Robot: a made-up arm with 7 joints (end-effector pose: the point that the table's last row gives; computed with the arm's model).
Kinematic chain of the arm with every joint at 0, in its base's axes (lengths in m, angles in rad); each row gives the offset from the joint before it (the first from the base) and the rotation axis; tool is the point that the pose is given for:
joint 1: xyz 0 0 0.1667 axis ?
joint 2: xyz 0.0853 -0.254 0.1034 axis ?
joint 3: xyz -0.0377 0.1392 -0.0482 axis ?
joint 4: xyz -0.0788 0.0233 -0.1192 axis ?
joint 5: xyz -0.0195 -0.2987 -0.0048 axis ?
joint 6: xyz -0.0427 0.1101 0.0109 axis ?
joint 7: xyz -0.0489 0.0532 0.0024 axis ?
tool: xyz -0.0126 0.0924 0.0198
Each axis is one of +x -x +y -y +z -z.
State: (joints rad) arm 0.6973 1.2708 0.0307 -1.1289 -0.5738 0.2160 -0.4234
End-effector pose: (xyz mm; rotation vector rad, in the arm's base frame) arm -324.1 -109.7 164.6 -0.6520 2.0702 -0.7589
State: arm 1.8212 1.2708 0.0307 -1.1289 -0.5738 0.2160 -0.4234
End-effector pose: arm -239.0 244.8 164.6 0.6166 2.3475 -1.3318
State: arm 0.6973 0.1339 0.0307 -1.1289 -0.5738 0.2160 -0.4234
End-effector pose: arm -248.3 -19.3 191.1 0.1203 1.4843 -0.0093
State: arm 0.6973 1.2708 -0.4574 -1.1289 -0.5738 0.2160 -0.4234
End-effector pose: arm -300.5 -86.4 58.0 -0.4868 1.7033 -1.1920
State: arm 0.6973 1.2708 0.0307 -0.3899 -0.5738 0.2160 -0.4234
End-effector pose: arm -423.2 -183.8 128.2 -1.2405 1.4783 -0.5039
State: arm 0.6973 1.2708 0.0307 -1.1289 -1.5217 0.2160 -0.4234
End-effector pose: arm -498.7 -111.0 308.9 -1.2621 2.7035 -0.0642
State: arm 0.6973 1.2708 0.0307 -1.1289 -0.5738 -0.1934 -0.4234
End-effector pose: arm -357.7 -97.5 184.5 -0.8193 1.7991 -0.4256
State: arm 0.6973 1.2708 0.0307 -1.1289 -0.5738 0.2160 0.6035
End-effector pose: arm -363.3 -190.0 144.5 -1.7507 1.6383 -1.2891
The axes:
joint 1: -z
joint 2: -x
joint 3: +z
joint 4: -y
joint 5: +x
joint 6: +y
joint 7: -z

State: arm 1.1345 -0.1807 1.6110 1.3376 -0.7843 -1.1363 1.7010
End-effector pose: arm -7.9 -185.7 49.5 1.7907 -2.1630 -0.5313
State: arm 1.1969 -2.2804 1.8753 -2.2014 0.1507 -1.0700 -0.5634
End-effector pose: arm -250.5 -193.5 380.4 -0.2947 -1.1635 0.7075
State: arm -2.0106 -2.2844 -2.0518 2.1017 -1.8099 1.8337 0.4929
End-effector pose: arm 396.7 -149.7 425.6 -1.9462 -0.0270 -1.6266
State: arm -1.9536 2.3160 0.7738 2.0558 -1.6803 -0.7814 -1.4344
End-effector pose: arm 241.4 536.5 456.1 0.4089 1.7375 0.5809
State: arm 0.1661 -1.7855 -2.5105 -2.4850 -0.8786 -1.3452 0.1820
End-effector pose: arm 16.1 -394.6 577.3 -2.3916 -1.4520 1.0746
